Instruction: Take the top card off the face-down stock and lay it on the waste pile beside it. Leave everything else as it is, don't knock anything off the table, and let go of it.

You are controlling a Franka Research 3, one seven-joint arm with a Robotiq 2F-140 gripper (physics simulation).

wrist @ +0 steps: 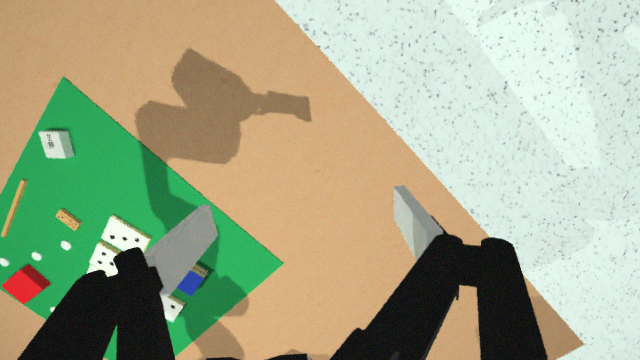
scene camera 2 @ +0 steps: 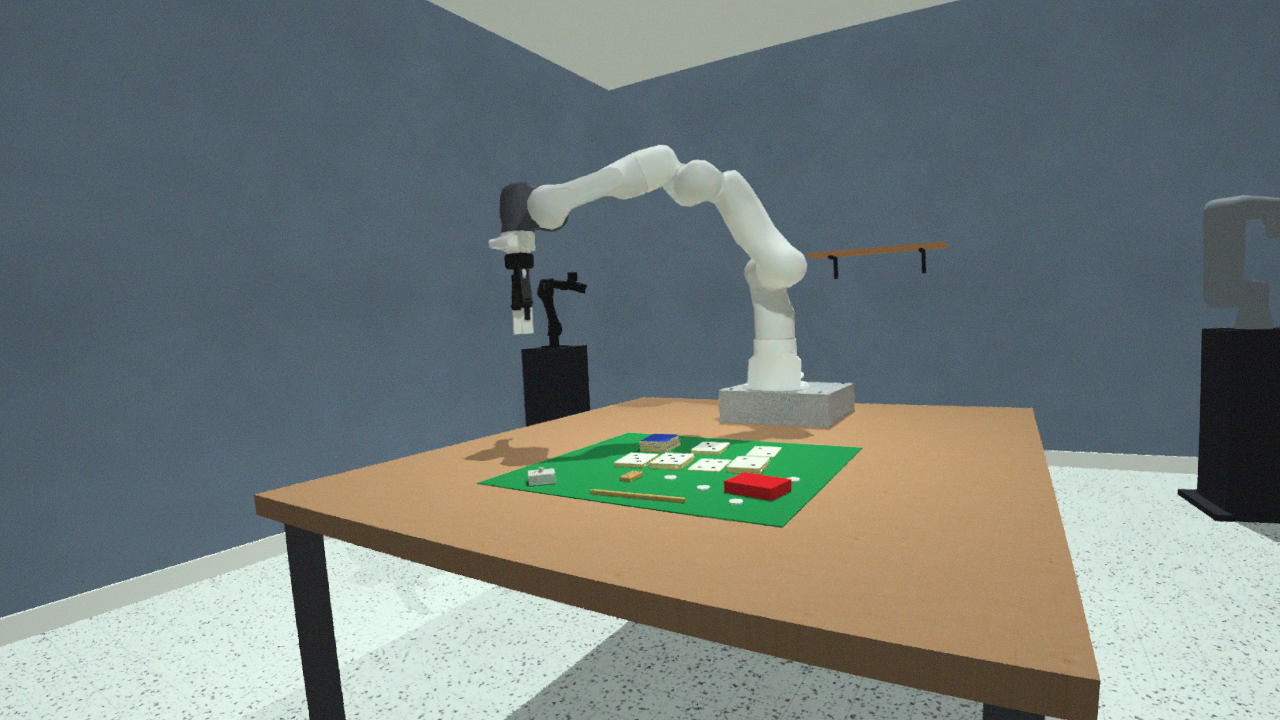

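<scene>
The face-down stock (scene camera 2: 660, 438) (wrist: 191, 283) is a small stack with a blue top, near the back edge of the green mat in the scene view. In the wrist view it is partly behind a finger pad. A white face-up card pile (scene camera 2: 710, 446) (wrist: 173, 308) lies beside it, partly hidden in the wrist view. My gripper (scene camera 2: 522, 322) (wrist: 301, 211) is open and empty, high above the table and to the left of the stock in the scene view.
The green mat (scene camera 2: 572, 456) (wrist: 110, 170) lies on the wooden table (scene camera 2: 939, 537). More face-up cards (scene camera 2: 671, 460) (wrist: 125, 234), a red box (scene camera 2: 757, 486) (wrist: 25, 285), a white block (scene camera 2: 541, 476) (wrist: 56, 144), a thin stick (scene camera 2: 637, 495) (wrist: 14, 207) and white discs are on it.
</scene>
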